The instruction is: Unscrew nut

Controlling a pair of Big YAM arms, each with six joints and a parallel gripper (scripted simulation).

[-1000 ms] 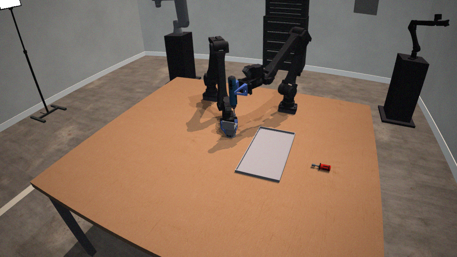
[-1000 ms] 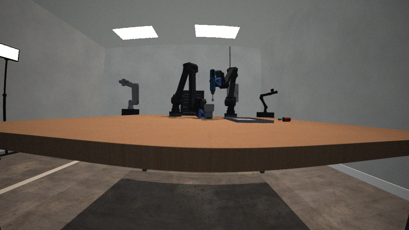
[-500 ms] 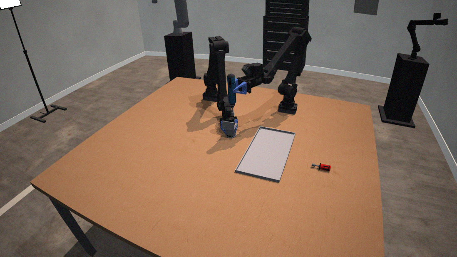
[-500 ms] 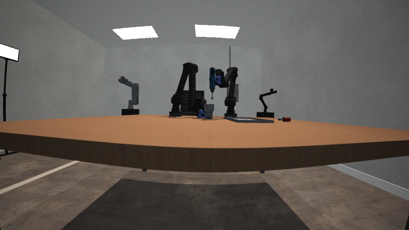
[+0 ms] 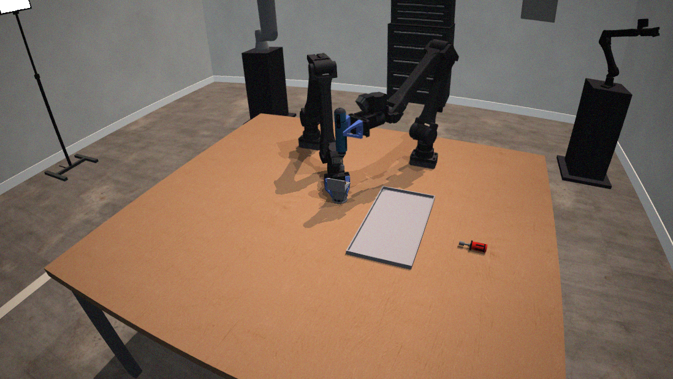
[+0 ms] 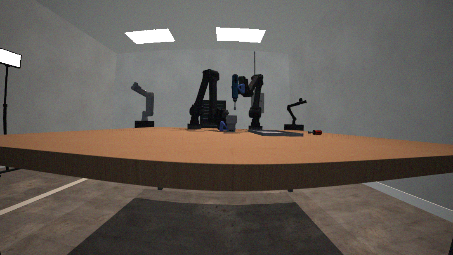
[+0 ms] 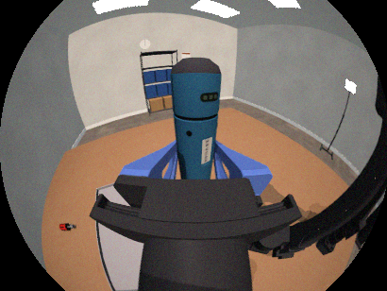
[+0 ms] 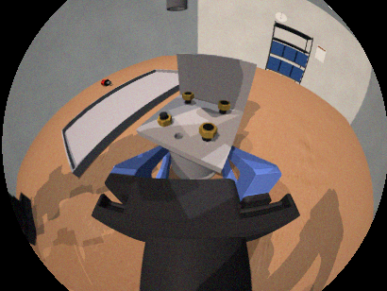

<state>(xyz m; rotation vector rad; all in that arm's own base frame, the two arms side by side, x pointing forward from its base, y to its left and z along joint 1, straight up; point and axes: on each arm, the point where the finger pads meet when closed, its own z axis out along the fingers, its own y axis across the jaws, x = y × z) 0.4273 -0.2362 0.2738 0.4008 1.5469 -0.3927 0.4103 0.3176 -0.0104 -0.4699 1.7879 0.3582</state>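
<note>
The joint module is 10 mm above my right hand. From my right hand the other things lie so: flat grey tray (250 mm to the left, 80 mm ahead, 20 mm below); red-handled tool (540 mm to the left, 130 mm ahead, 10 mm below); grey bracket (50 mm above).
</note>
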